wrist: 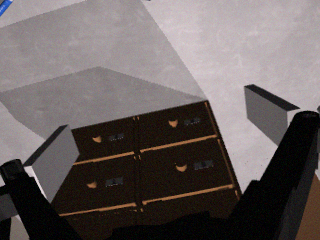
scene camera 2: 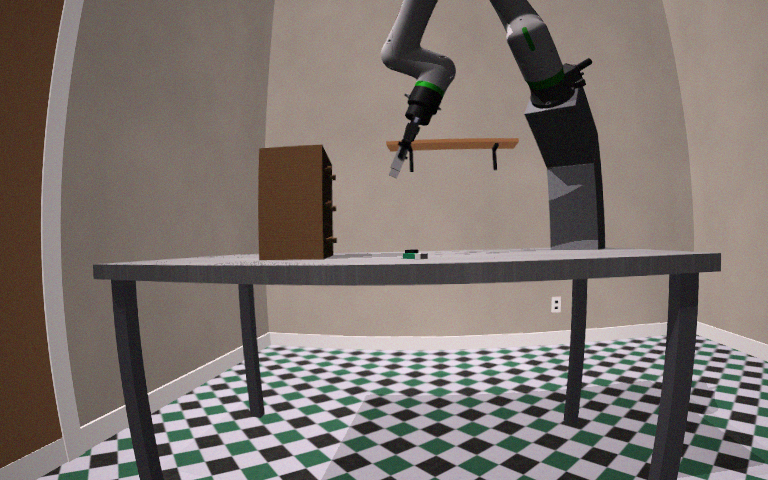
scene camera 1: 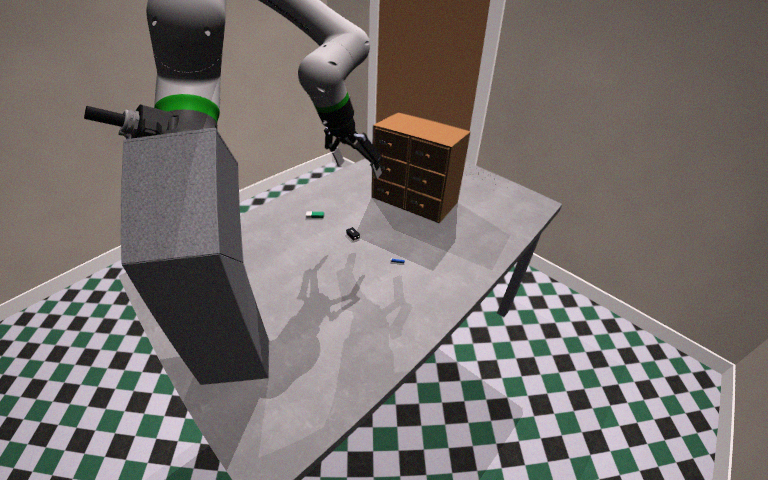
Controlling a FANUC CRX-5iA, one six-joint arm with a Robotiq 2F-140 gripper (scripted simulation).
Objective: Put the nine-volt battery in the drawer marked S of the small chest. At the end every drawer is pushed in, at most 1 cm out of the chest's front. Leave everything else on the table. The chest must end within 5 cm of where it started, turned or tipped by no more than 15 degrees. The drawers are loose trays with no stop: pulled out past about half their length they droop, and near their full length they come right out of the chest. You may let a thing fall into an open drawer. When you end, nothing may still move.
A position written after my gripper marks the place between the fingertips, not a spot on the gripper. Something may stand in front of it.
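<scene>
Wooden chest (scene camera 2: 290, 200) visible, likewise the chest (scene camera 1: 456, 139). My gripper (scene camera 1: 359, 169) visible; further views of the gripper (wrist: 158, 121) and (scene camera 2: 393, 173).
</scene>
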